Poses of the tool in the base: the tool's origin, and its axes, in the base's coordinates. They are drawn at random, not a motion.
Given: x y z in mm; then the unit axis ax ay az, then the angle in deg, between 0 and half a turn.
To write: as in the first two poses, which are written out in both.
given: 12 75 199 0.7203 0.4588 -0.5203 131.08
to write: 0.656 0.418 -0.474 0.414 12 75 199
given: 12 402 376 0.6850 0.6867 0.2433 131.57
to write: 0.625 0.626 0.222 0.410 12 402 376
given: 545 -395 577 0.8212 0.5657 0.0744 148.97
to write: 0.791 0.545 0.072 0.267 545 -395 577
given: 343 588 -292 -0.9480 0.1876 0.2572 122.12
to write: -0.830 0.164 0.225 0.484 343 588 -292
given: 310 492 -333 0.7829 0.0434 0.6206 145.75
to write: 0.748 0.041 0.593 0.294 310 492 -333
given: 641 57 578 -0.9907 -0.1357 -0.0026 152.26
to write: -0.962 -0.132 -0.003 0.240 641 57 578
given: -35 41 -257 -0.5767 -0.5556 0.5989 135.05
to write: -0.533 -0.513 0.553 0.382 -35 41 -257
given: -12 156 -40 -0.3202 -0.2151 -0.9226 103.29
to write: -0.251 -0.169 -0.723 0.621 -12 156 -40
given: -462 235 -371 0.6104 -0.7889 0.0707 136.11
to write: 0.566 -0.732 0.066 0.374 -462 235 -371
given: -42 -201 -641 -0.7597 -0.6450 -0.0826 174.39
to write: -0.759 -0.644 -0.083 0.049 -42 -201 -641
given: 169 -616 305 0.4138 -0.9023 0.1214 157.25
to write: 0.406 -0.885 0.119 0.197 169 -616 305
